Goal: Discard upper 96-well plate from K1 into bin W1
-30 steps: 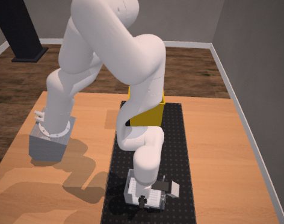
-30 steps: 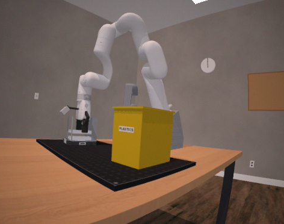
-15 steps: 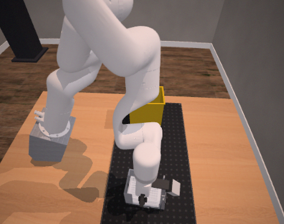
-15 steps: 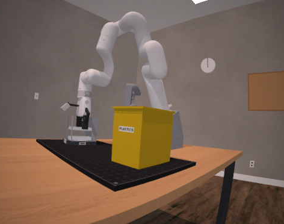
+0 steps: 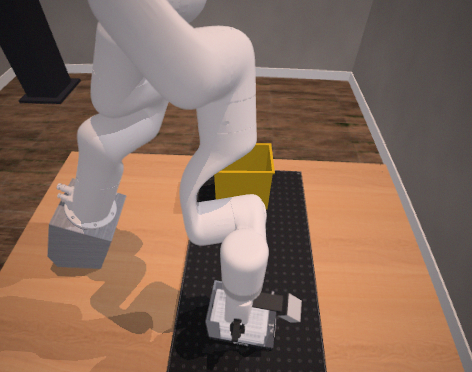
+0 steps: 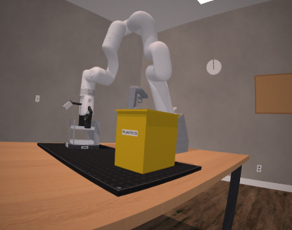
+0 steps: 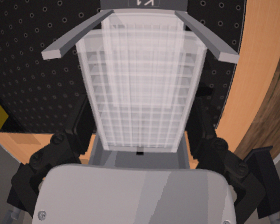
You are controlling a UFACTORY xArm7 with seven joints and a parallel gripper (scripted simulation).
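Right now the yellow plastics bin W1 is 43 cm to the left of my hand, 2 cm below it and 2 cm behind it.
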